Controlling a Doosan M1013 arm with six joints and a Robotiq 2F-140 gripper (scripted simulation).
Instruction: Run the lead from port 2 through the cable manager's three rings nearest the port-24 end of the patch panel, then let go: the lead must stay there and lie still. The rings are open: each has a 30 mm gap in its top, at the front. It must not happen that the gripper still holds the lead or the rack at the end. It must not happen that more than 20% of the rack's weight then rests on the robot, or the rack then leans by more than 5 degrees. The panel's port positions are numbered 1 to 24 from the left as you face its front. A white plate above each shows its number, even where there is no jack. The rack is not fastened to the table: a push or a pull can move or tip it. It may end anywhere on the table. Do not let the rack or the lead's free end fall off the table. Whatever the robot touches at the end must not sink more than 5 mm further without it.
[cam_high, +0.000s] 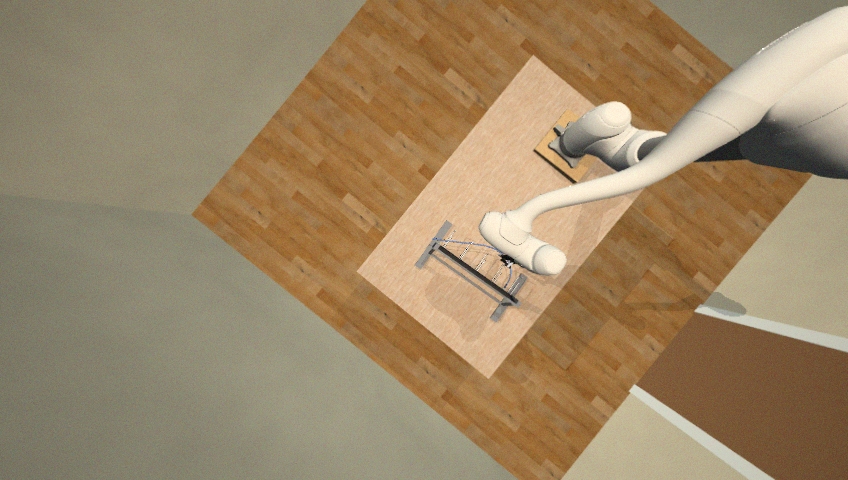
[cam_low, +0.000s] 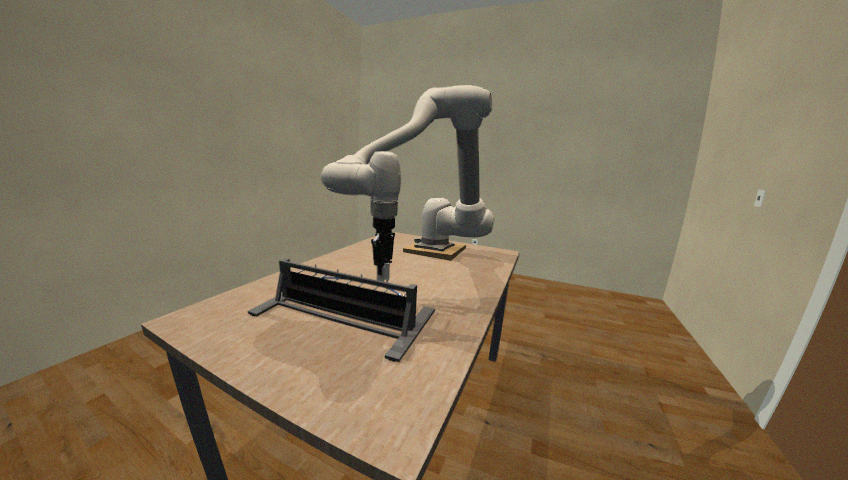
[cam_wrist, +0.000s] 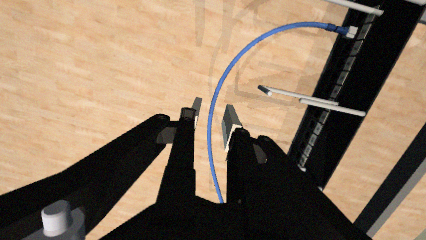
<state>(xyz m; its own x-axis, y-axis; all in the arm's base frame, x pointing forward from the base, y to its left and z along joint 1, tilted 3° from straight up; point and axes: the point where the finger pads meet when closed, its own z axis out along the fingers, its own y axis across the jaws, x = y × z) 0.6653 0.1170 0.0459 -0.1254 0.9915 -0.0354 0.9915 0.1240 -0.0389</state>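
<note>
The rack is 170 mm ahead of my hand, 30 mm to the right of it and 30 mm below it.
</note>
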